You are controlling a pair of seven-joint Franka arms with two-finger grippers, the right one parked.
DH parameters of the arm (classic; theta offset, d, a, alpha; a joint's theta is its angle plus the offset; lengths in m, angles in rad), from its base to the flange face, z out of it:
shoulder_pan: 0 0.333 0 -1.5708
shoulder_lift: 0 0 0 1.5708
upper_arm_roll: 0 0.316 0.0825 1.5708
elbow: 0 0 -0.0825 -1.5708
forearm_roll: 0 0.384 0 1.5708
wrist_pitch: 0 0 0.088 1.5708
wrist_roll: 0 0.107 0 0
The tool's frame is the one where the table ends.
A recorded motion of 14 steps. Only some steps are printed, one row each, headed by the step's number.
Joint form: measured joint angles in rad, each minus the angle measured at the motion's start. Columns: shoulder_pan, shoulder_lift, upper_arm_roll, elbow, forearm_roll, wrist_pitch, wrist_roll.
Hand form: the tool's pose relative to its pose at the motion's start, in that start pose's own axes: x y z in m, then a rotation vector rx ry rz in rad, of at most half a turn. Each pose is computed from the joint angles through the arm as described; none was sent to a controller.
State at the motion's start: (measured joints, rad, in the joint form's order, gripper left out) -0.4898 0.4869 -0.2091 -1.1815 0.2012 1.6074 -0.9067
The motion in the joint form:
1: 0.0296 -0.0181 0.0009 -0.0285 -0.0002 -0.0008 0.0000
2: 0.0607 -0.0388 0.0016 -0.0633 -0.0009 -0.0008 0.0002
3: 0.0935 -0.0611 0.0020 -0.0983 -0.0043 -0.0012 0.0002
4: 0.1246 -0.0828 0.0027 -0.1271 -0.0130 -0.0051 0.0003
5: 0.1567 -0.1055 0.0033 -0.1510 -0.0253 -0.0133 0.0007
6: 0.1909 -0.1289 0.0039 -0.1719 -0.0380 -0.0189 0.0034
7: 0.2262 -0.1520 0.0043 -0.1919 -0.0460 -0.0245 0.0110
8: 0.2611 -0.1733 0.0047 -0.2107 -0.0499 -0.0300 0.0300
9: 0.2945 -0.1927 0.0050 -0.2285 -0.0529 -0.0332 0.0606
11: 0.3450 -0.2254 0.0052 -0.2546 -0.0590 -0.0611 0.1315
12: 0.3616 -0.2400 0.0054 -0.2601 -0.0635 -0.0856 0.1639
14: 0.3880 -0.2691 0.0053 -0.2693 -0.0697 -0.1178 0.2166
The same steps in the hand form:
1: 0.0105 -0.0167 0.0034 0.0124 -0.0074 -0.0266
2: 0.0201 -0.0345 0.0081 0.0269 -0.0172 -0.0534
3: 0.0292 -0.0534 0.0120 0.0389 -0.0289 -0.0823
4: 0.0369 -0.0718 0.0138 0.0457 -0.0433 -0.1114
5: 0.0441 -0.0912 0.0132 0.0488 -0.0596 -0.1424
6: 0.0518 -0.1116 0.0108 0.0468 -0.0721 -0.1739
7: 0.0594 -0.1329 0.0083 0.0471 -0.0811 -0.2013
8: 0.0667 -0.1542 0.0065 0.0496 -0.0880 -0.2168
9: 0.0732 -0.1744 0.0052 0.0508 -0.0937 -0.2191
11: 0.0787 -0.2068 0.0027 0.0620 -0.1185 -0.1981
12: 0.0781 -0.2187 -0.0007 0.0684 -0.1351 -0.1830
14: 0.0760 -0.2377 -0.0100 0.0716 -0.1511 -0.1581

